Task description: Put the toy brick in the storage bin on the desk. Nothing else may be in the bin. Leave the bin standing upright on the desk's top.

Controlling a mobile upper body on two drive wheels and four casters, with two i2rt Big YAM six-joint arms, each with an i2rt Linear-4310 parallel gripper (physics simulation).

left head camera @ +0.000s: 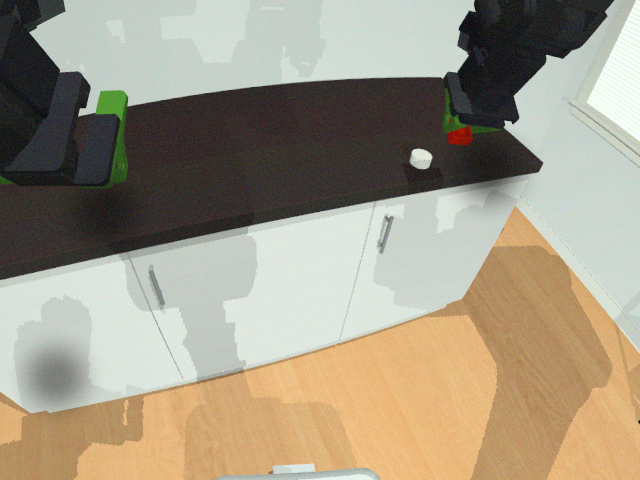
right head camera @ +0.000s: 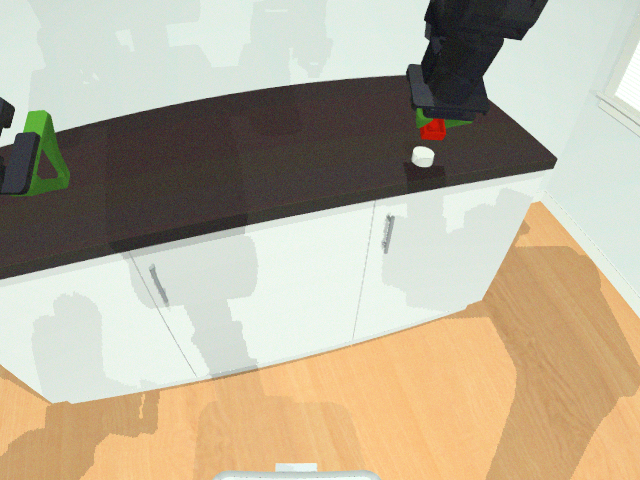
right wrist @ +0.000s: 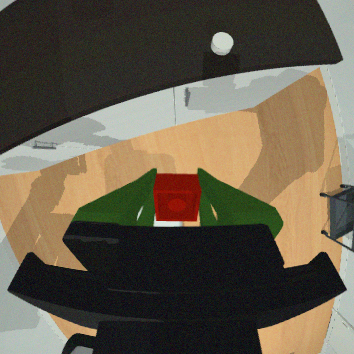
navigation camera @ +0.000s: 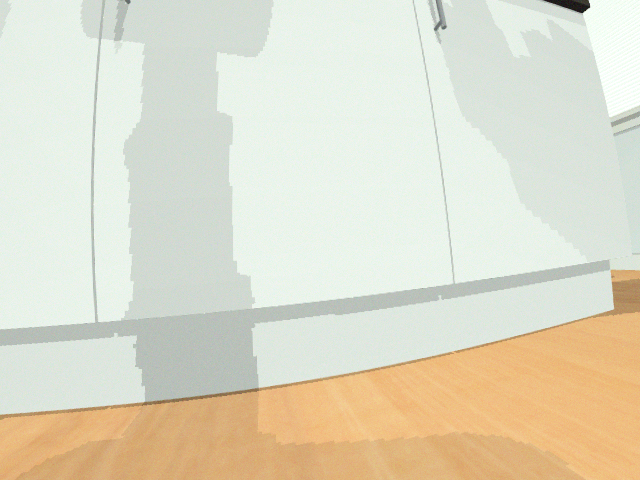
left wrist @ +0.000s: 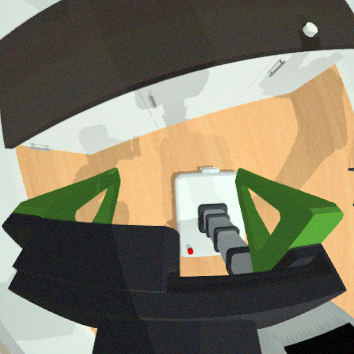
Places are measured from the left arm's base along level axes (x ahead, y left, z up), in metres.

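Pixels of known places: left gripper, between the fingertips: [left head camera: 73, 173] [right head camera: 28, 181] [left wrist: 177, 173]; right gripper, between the fingertips: [left head camera: 453, 130] [right head camera: 428, 124] [right wrist: 176, 174].
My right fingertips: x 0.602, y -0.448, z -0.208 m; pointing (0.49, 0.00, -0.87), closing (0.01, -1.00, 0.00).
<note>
Ahead of a thing's pixels: the offset from my right fingertips to its top centre. Level surfaces: height alone.
The red toy brick {dx -0.016, dy +0.000, dz +0.023 m} [left head camera: 460, 135] [right head camera: 433, 129] [right wrist: 177, 198] is held between the fingertips of my right gripper [right wrist: 176, 174], which is shut on it, above the right part of the dark counter in the head views. My left gripper [left wrist: 177, 173] is open and empty; it hangs at the left of the left head view, and the right head view shows part of it. The storage bin and the desk do not show as such in any view.
A dark-topped counter {dz -0.292 m} [left head camera: 289, 134] [right head camera: 289, 129] [left wrist: 125, 45] [right wrist: 100, 55] with white doors stands in front. A white round object {dx +0.319, dy -0.116, dz -0.265 m} [left head camera: 421, 158] [right head camera: 422, 156] [left wrist: 310, 29] [right wrist: 222, 43] stands on it, near its front edge. A dark chair-like object [right wrist: 342, 212] is at the right wrist view's right edge.
</note>
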